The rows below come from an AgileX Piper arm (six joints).
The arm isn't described. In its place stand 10 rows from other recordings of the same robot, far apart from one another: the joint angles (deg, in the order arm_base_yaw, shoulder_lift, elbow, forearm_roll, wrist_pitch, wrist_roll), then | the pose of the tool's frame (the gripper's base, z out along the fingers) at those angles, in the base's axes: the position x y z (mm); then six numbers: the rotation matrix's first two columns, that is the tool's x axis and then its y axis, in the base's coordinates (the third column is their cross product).
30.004 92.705 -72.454 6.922 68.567 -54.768 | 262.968 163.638 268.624 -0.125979 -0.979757 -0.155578 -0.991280 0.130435 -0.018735
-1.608 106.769 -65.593 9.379 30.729 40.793 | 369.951 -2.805 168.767 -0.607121 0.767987 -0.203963 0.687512 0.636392 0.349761
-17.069 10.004 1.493 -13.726 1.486 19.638 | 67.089 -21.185 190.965 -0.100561 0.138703 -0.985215 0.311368 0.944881 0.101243
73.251 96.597 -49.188 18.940 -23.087 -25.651 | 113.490 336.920 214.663 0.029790 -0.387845 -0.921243 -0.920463 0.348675 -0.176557
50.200 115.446 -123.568 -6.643 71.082 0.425 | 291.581 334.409 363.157 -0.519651 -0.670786 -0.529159 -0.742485 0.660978 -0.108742
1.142 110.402 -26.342 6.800 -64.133 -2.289 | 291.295 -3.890 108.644 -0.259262 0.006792 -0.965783 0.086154 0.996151 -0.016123
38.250 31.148 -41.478 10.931 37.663 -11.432 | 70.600 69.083 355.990 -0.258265 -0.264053 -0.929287 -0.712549 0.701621 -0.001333
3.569 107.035 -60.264 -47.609 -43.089 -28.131 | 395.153 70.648 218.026 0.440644 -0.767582 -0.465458 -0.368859 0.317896 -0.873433
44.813 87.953 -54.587 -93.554 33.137 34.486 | 267.750 196.022 273.305 0.052935 -0.967949 -0.245503 -0.391520 0.206047 -0.896804
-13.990 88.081 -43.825 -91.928 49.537 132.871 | 259.238 -135.898 229.307 0.030714 0.421694 -0.906218 0.947100 0.277500 0.161230
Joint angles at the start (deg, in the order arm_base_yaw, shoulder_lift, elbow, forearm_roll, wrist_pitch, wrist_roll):
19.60, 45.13, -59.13, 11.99, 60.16, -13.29
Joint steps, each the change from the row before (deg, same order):
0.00, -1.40, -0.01, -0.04, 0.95, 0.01
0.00, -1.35, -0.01, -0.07, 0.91, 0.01
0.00, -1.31, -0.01, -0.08, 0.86, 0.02
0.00, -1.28, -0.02, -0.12, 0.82, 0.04
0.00, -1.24, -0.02, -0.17, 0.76, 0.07
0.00, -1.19, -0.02, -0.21, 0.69, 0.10
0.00, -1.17, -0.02, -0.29, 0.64, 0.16
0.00, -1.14, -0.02, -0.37, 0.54, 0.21
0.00, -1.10, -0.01, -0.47, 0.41, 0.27
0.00, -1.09, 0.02, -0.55, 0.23, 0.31
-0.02, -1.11, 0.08, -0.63, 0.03, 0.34
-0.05, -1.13, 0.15, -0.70, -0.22, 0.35
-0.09, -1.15, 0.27, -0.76, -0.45, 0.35
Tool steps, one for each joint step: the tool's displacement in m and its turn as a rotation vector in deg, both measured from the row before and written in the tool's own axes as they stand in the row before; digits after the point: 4 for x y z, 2 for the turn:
0.0033, 0.0018, -0.0069, -0.01, -0.44, -0.26
0.0033, 0.0017, -0.0066, 0.03, -0.43, -0.27
0.0033, 0.0016, -0.0063, 0.05, -0.43, -0.26
0.0033, 0.0016, -0.0062, 0.09, -0.44, -0.25
0.0032, 0.0014, -0.0059, 0.15, -0.45, -0.23
0.0031, 0.0013, -0.0057, 0.20, -0.46, -0.21
0.0031, 0.0011, -0.0055, 0.28, -0.48, -0.17
0.0030, 0.0009, -0.0053, 0.38, -0.53, -0.14
0.0028, 0.0007, -0.0051, 0.49, -0.59, -0.10
0.0027, 0.0004, -0.0049, 0.60, -0.71, -0.08
0.0026, 0.0002, -0.0047, 0.72, -0.86, -0.05
0.0025, -0.0001, -0.0045, 0.85, -1.05, -0.03
0.0025, -0.0003, -0.0041, 0.97, -1.17, -0.02

